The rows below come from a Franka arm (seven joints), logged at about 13 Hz.
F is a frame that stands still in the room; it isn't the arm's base.
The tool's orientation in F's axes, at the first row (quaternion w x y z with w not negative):
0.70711, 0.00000, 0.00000, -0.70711
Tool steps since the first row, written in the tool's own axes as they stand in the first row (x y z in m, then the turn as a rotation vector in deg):
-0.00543, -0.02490, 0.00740, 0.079, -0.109, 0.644
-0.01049, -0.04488, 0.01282, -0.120, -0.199, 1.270
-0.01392, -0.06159, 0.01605, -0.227, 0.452, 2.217
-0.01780, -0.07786, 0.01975, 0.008, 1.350, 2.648
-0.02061, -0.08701, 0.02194, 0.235, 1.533, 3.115
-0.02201, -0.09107, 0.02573, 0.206, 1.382, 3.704
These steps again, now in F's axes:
-0.02490, 0.00543, 0.00740, -0.109, -0.079, 0.644
-0.04488, 0.01049, 0.01282, -0.199, 0.120, 1.270
-0.06159, 0.01392, 0.01605, 0.452, 0.227, 2.217
-0.07786, 0.01780, 0.01975, 1.350, -0.008, 2.648
-0.08701, 0.02061, 0.02194, 1.533, -0.235, 3.115
-0.09107, 0.02201, 0.02573, 1.382, -0.206, 3.704

